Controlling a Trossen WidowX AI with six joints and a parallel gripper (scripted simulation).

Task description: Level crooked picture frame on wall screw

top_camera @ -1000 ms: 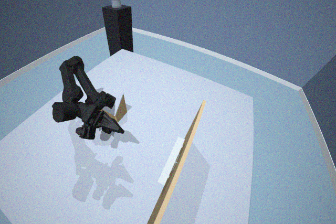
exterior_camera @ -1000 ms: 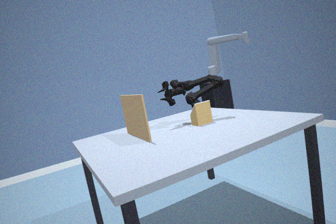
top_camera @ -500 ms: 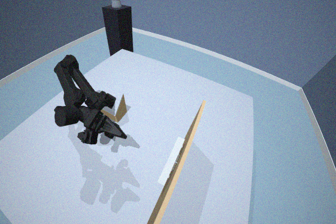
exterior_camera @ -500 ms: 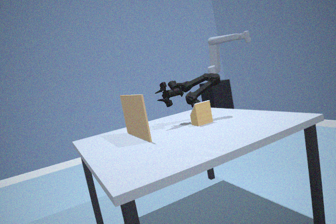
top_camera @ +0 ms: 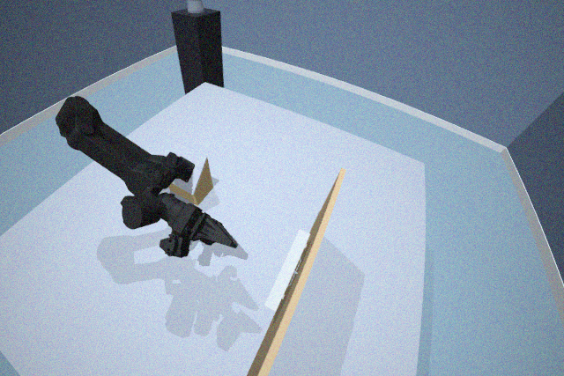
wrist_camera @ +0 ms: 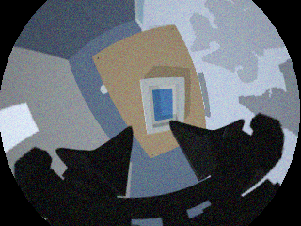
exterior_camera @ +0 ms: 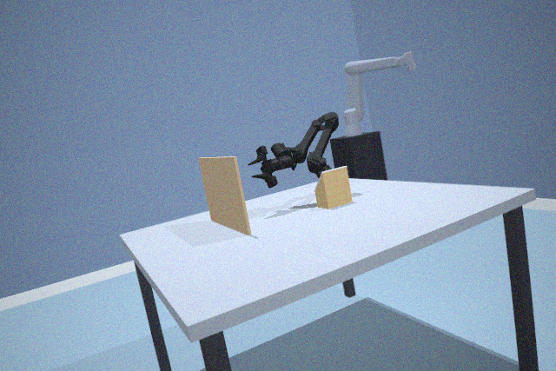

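Now: gripper tip 13 cm short of the picture frame, 5 cm above it and 3 cm to the right of it. Also, from my gripper tip: board: 14 cm ahead, 6 cm below, 2 cm to the left.
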